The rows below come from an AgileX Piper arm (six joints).
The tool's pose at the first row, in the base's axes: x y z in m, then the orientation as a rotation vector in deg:
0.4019 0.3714 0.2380 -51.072 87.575 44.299
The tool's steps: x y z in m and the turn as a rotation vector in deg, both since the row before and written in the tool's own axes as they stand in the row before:
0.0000 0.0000 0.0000 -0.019 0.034 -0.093
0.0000 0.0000 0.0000 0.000 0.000 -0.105
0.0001 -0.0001 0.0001 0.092 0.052 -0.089
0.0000 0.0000 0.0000 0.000 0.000 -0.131
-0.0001 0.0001 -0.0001 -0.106 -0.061 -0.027
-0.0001 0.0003 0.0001 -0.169 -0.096 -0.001
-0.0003 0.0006 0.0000 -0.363 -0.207 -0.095
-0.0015 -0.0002 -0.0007 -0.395 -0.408 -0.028
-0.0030 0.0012 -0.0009 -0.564 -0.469 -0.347
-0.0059 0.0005 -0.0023 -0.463 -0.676 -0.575
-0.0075 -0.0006 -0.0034 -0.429 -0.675 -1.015
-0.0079 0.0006 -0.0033 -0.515 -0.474 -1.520
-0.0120 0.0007 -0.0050 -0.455 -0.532 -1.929
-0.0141 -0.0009 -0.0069 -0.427 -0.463 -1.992
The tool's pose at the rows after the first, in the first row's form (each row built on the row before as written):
0.4019 0.3714 0.2380 -51.169 87.548 44.236
0.4019 0.3714 0.2380 -51.243 87.490 44.160
0.4020 0.3714 0.2379 -51.264 87.511 44.002
0.4020 0.3714 0.2379 -51.356 87.439 43.908
0.4019 0.3714 0.2380 -51.423 87.343 43.997
0.4017 0.3716 0.2381 -51.500 87.214 44.168
0.4012 0.3719 0.2384 -51.730 86.884 44.469
0.4011 0.3714 0.2400 -51.834 86.406 44.914
0.3998 0.3715 0.2431 -52.251 85.650 45.285
0.3985 0.3704 0.2492 -52.638 84.611 45.478
0.3977 0.3679 0.2570 -53.290 83.333 45.318
0.3957 0.3661 0.2651 -54.435 81.914 44.778
0.3926 0.3632 0.2774 -55.752 80.218 43.906
0.3896 0.3582 0.2920 -57.102 78.542 42.933

